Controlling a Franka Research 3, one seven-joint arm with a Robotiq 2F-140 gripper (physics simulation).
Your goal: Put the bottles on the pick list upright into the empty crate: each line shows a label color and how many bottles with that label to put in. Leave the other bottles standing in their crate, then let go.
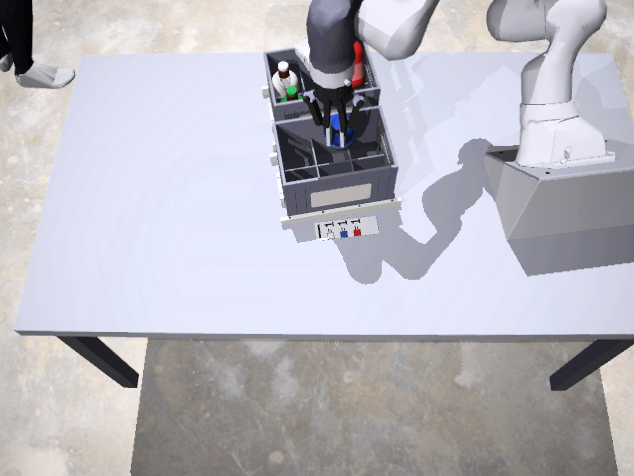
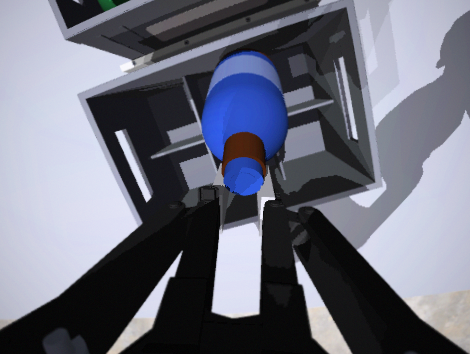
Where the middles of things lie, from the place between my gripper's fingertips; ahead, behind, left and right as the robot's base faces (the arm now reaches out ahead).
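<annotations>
The blue bottle (image 2: 244,123) is 3 cm below my hand, 5 cm to the right of it and 1 cm behind it, and going by their middles, of the things named here it's the nearest to my hand. Then there's the rail (image 1: 384,204), which sits 20 cm below my hand, 7 cm to the left of it and 1 cm behind it.
</annotations>
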